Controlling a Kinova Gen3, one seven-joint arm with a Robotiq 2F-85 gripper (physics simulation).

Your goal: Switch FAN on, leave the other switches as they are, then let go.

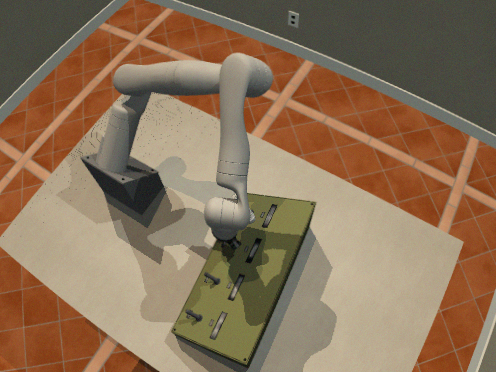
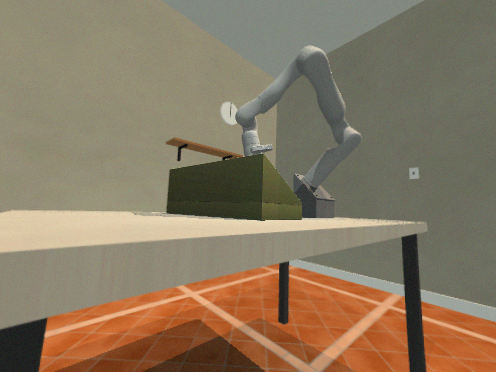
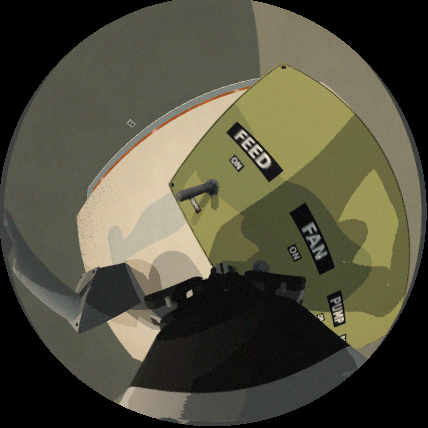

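Seen in the pictures: gripper, fingertip midpoint: (image 3: 220, 269); arm's base, link origin: (image 1: 112, 165) (image 2: 310, 182) (image 3: 74, 307).
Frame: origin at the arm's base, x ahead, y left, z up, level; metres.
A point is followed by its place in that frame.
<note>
The olive switch panel (image 1: 270, 299) @[x 0.615, y -0.184, z -0.007 m] (image 2: 215, 187) @[x 0.629, y -0.064, z -0.092 m] (image 3: 320, 107) @[x 0.597, y 0.045, z -0.017 m] stands on the table. The black FAN label (image 3: 312, 239) @[x 0.510, y -0.054, z -0.062 m] has its small ON mark (image 3: 294, 252) @[x 0.488, y -0.057, z -0.073 m] beside it. The round base of the FAN switch (image 3: 260, 266) @[x 0.448, y -0.054, z -0.082 m] shows at my gripper's right linkage; the rest of that switch is hidden, so its position cannot be told. My gripper (image 1: 235, 244) (image 3: 220, 269) @[x 0.401, y -0.036, z -0.103 m] is shut and empty, low at the panel's robot-side edge by the FAN switch; contact cannot be made out. The FEED lever (image 3: 197, 191) @[x 0.433, y 0.059, z -0.073 m] points away from its ON mark (image 3: 236, 163) @[x 0.489, y 0.061, z -0.074 m].
Two more levers (image 1: 212, 279) @[x 0.435, y -0.181, z -0.077 m] (image 1: 194, 315) @[x 0.434, y -0.298, z -0.076 m] stick out of the panel on the near side of my gripper, both tilted away from their labels. The PUMP label (image 3: 336, 308) @[x 0.510, y -0.171, z -0.062 m] is beyond FAN. The robot's dark base (image 1: 131, 187) @[x 0.093, y -0.036, z -0.014 m] (image 3: 110, 292) @[x 0.099, y 0.006, z -0.104 m] stands on the table (image 1: 390, 270) @[x 0.932, y 0.086, z -0.190 m].
</note>
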